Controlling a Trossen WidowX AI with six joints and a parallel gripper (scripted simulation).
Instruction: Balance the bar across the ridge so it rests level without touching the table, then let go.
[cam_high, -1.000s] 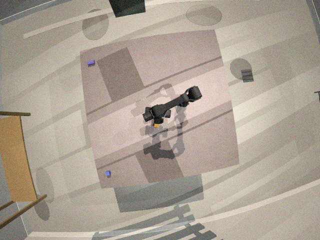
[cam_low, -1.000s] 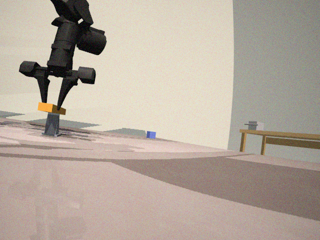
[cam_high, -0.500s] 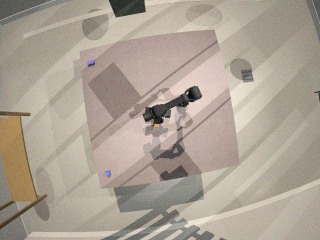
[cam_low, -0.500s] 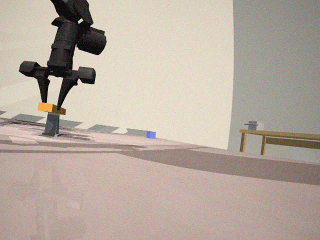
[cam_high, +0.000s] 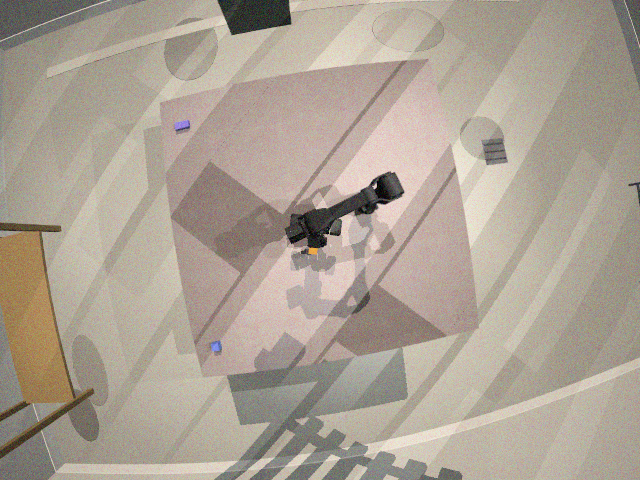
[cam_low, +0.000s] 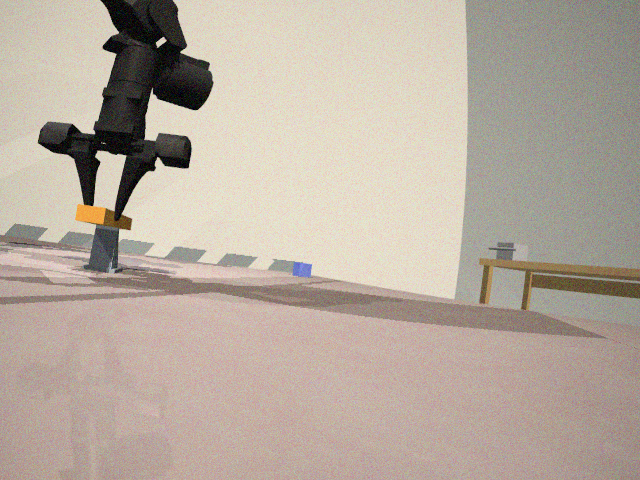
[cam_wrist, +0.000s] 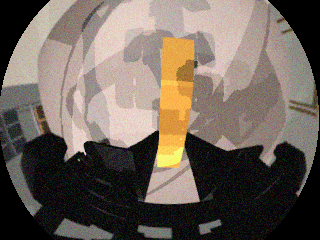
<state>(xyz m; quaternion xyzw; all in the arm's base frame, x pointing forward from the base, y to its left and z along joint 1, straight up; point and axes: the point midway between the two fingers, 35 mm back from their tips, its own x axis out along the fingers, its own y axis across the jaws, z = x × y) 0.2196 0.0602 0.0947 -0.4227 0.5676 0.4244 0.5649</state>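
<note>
My gripper tip is 30 mm to the right of the bar and 10 mm short of it.
</note>
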